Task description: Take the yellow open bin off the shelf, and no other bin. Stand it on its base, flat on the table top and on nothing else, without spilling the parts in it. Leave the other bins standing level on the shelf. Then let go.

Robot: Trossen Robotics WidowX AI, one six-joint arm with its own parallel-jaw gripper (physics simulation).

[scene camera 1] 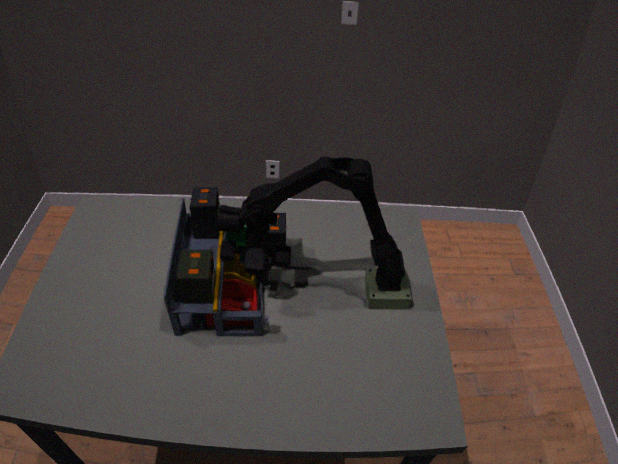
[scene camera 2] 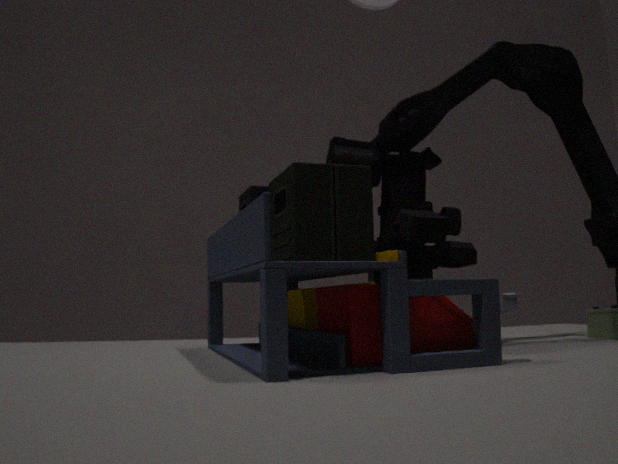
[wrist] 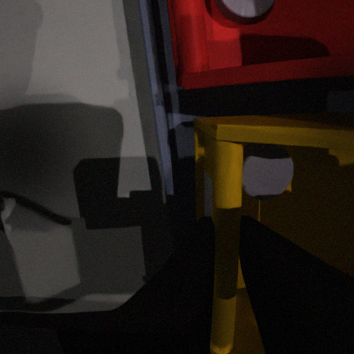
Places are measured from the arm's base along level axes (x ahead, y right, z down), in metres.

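Where they show: gripper, fingertip midpoint: (scene camera 1: 253, 275); arm's base, origin of the base link: (scene camera 1: 388, 282).
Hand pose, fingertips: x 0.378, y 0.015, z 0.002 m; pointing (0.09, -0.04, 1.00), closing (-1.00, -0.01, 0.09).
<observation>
Things, the pixels of their top centre, and the offset from my fingertips. "spot": a spot on its surface instead. Level surfaces: height alone.
- yellow bin, middle of its top: (scene camera 2: 347, 283) (scene camera 1: 230, 259) dx +0.063, dy +0.012, dz -0.046 m
- red bin, middle of its top: (scene camera 2: 391, 285) (scene camera 1: 230, 294) dx +0.051, dy -0.106, dz -0.039 m
- green bin, middle of its top: (scene camera 1: 233, 235) dx +0.067, dy +0.117, dz -0.039 m
- blue-grey shelf, surface spot: (scene camera 2: 396, 325) spot: dx +0.080, dy -0.186, dz -0.002 m
- yellow strip, middle of its top: (scene camera 1: 219, 255) dx +0.092, dy +0.003, dz -0.070 m
- dark green box, middle of its top: (scene camera 2: 317, 172) (scene camera 1: 194, 262) dx +0.131, dy -0.113, dz -0.157 m
- black box, middle of its top: (scene camera 2: 269, 190) (scene camera 1: 203, 195) dx +0.143, dy +0.118, dz -0.182 m
- dark box, middle of its top: (scene camera 1: 274, 222) dx -0.053, dy +0.124, dz -0.090 m
- table, its level: dz +0.042 m
The yellow bin (scene camera 1: 239, 268) (scene camera 2: 302, 308) (wrist: 285, 132) is in the shelf's lower bay, between the red bin (scene camera 1: 237, 292) (scene camera 2: 350, 320) (wrist: 290, 55) and the green bin (scene camera 1: 238, 236). A round grey part (wrist: 267, 173) shows inside the yellow bin in the wrist view. My gripper (scene camera 1: 259, 281) (wrist: 223, 226) points down at the shelf's open front and is shut on the yellow bin's front edge, with a dark finger on each side. Whether the yellow bin's base touches the shelf is hidden. The red bin also holds a round grey part (wrist: 246, 6).
The blue-grey shelf (scene camera 1: 240, 314) (scene camera 2: 396, 325) has a yellow strip (scene camera 1: 218, 282) along its upper deck edge. A dark green box (scene camera 1: 195, 280) (scene camera 2: 320, 215) and a black box (scene camera 1: 205, 215) stand on that deck. Another dark box (scene camera 1: 278, 231) is behind the gripper. The table (scene camera 1: 320, 380) extends around the shelf.
</observation>
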